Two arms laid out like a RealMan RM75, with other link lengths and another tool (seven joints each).
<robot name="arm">
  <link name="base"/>
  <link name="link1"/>
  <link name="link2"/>
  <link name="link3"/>
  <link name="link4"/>
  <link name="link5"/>
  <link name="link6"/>
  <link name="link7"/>
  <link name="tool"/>
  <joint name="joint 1" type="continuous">
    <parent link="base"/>
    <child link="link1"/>
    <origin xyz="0 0 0.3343" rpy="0 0 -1.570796"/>
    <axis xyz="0 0 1"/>
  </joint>
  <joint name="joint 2" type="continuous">
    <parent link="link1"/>
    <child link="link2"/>
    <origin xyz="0 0 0" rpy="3.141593 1.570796 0"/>
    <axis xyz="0 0 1"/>
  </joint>
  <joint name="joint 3" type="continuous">
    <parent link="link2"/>
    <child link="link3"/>
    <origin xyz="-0.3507 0 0" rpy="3.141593 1.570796 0"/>
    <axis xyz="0 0 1"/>
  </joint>
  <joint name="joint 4" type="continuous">
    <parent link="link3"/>
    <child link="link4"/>
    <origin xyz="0 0 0" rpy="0 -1.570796 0"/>
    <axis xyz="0 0 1"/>
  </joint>
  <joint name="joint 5" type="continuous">
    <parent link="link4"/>
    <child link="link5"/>
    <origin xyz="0.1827 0 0" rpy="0 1.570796 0"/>
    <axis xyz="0 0 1"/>
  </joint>
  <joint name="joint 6" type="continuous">
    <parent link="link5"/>
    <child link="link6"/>
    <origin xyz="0 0 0" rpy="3.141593 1.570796 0"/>
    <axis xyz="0 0 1"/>
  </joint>
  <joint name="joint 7" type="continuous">
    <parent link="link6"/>
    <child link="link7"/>
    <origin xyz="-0.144 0 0" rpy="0 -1.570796 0"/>
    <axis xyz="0 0 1"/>
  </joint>
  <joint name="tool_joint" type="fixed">
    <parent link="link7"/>
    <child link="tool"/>
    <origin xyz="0.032 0.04 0.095" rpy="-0.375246 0 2.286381"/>
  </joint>
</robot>
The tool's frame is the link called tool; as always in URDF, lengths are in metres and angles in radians. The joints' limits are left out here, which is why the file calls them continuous.
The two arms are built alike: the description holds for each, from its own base.
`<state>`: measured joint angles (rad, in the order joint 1, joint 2, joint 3, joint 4, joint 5, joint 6, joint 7); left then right.
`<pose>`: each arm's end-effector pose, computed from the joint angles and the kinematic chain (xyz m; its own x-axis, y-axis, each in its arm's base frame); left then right.
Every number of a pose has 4 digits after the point.
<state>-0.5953 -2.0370 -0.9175 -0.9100 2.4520 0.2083 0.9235 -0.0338 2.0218 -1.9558 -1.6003 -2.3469 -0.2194 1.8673</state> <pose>-0.2337 0.4847 -0.1169 -0.5452 0.6115 0.5734 0.6597 -0.1091 0.7436 0.2290 0.3430 -0.0290 -0.7956 0.2542 0.5499 0.5888 0.1108 0.8007</pose>
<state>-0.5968 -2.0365 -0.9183 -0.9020 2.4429 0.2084 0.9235 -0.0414 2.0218 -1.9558 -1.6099 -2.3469 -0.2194 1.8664</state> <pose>-0.2367 0.4855 -0.1165 -0.5523 0.6051 0.5733 0.6602 -0.1023 0.7441 0.2281 0.3414 -0.0274 -0.7944 0.2512 0.5531 0.5908 0.1081 0.7995</pose>
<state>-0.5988 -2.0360 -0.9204 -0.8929 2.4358 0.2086 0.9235 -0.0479 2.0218 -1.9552 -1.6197 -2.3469 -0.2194 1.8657</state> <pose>-0.2398 0.4869 -0.1158 -0.5582 0.5983 0.5748 0.6617 -0.0970 0.7435 0.2268 0.3402 -0.0254 -0.7932 0.2472 0.5565 0.5929 0.1053 0.7983</pose>
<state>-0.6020 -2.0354 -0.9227 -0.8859 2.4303 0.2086 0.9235 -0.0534 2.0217 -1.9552 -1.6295 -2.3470 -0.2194 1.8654</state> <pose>-0.2415 0.4885 -0.1150 -0.5620 0.5934 0.5762 0.6626 -0.0941 0.7431 0.2251 0.3391 -0.0236 -0.7922 0.2426 0.5599 0.5950 0.1037 0.7970</pose>
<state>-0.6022 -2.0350 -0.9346 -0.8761 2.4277 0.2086 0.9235 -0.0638 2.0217 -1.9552 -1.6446 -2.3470 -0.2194 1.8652</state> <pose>-0.2456 0.4915 -0.1120 -0.5706 0.5801 0.5813 0.6633 -0.0917 0.7427 0.2231 0.3369 -0.0209 -0.7899 0.2372 0.5655 0.5989 0.1000 0.7946</pose>
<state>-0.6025 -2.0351 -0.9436 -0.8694 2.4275 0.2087 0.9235 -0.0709 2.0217 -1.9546 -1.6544 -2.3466 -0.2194 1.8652</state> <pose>-0.2482 0.4936 -0.1098 -0.5757 0.5712 0.5851 0.6640 -0.0911 0.7422 0.2219 0.3355 -0.0189 -0.7879 0.2340 0.5696 0.6018 0.0967 0.7928</pose>
